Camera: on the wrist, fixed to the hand. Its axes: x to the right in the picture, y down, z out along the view.
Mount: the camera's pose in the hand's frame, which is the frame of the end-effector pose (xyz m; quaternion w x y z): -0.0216 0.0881 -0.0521 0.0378 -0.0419 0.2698 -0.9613
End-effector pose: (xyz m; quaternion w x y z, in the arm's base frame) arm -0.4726 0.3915 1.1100 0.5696 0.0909 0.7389 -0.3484
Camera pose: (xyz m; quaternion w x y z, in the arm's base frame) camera -0.4591 0.4946 1.0990 0.5089 0.6367 -0.2836 0.5052
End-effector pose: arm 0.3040 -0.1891 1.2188 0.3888 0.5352 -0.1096 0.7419
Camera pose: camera 0.2086 -0.2282 1.2011 0.7798 -0.0909 0.5841 -0.2059
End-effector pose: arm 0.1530 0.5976 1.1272 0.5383 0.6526 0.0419 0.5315
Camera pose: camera 0.0596 0.5816 1.1715 0.5473 -0.1816 0.7519 -0.3196
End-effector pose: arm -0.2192 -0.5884 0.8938 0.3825 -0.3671 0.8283 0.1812
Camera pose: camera -0.3016 -0.5500 0.9455 0.0502 0.8750 0.2260 0.4252
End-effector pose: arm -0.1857 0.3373 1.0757 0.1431 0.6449 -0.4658 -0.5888
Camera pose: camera -0.1745 0.2887 1.1677 0.4079 -0.6250 -0.6656 0.0053
